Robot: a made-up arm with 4 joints. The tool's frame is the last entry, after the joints.
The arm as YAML. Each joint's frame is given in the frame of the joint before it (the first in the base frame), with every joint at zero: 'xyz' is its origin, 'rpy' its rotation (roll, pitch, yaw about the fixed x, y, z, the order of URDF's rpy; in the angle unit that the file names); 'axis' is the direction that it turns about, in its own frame. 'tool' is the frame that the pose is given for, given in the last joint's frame.
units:
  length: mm
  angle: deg
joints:
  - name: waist
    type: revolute
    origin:
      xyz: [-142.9, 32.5, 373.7]
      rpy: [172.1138, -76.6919, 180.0]
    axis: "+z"
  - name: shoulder
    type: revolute
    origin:
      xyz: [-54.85, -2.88, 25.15]
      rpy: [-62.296, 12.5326, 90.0]
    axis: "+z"
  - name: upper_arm
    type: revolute
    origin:
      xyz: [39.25, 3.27, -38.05]
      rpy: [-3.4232, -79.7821, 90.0]
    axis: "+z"
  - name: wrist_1
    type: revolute
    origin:
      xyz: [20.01, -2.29, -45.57]
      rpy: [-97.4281, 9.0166, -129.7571]
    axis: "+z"
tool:
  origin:
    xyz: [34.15, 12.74, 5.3]
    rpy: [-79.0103, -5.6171, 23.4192]
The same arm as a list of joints. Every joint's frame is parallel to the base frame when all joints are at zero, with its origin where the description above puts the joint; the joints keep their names.
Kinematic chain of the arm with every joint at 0, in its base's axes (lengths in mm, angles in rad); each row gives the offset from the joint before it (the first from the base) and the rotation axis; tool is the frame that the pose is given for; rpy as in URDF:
waist: xyz -142.9 32.5 373.7 axis -0.963943 0.137206 -0.22801
shoulder: xyz -12.0 0.6 -59.2 axis -0.220195 0.162196 -0.961877
upper_arm: xyz 24.7 29.6 38.9 axis -0.95762 0.276206 0.081702
wrist_1: xyz 43.2 -8.3 -23.4 axis 0.254994 0.636984 -0.727482
tool: xyz 26.2 18.5 18.1 rpy 2.1936 -0.5359 0.5391

